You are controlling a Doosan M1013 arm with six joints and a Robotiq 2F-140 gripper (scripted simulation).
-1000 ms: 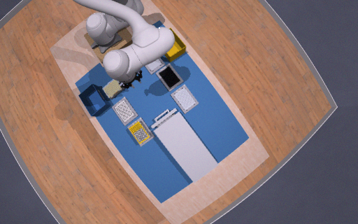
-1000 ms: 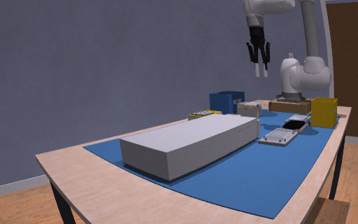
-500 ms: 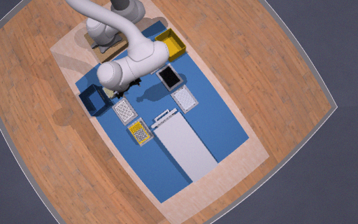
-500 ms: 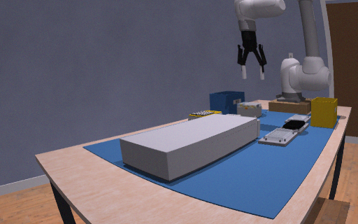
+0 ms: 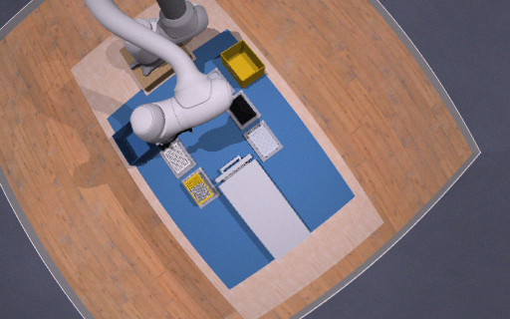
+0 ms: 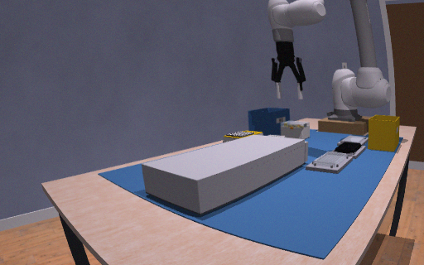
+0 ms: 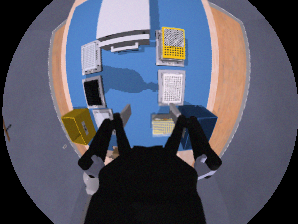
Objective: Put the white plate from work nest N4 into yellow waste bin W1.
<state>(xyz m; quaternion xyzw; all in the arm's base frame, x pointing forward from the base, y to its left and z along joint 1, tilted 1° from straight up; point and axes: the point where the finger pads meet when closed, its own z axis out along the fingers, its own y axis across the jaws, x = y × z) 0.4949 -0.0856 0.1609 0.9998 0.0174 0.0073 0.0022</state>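
Now: the white plate 19 cm below my hand, 9 cm to the right of it and 3 cm ahead of it. Also, from my hand: yellow rack: 20 cm ahead, 15 cm below, 9 cm to the right; then grey nest: 20 cm below, 9 cm to the right, 3 cm ahead; then blue bin: 22 cm to the right, 17 cm below, 15 cm behind.
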